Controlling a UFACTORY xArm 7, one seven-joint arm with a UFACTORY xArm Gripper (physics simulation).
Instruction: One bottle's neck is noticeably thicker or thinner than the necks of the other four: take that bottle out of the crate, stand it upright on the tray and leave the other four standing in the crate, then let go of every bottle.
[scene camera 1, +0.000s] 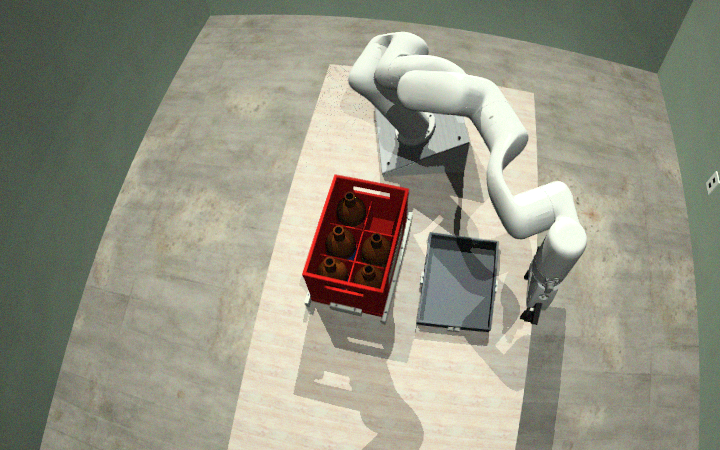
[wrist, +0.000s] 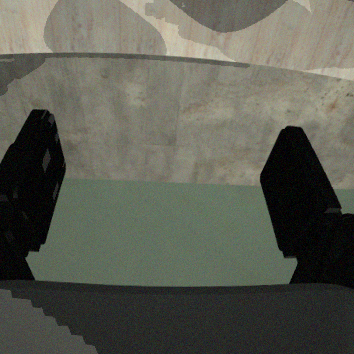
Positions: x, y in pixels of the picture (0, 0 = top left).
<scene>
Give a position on a grey tray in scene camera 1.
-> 458, 287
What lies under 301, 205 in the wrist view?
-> The gripper.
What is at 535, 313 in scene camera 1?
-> The gripper.
</scene>
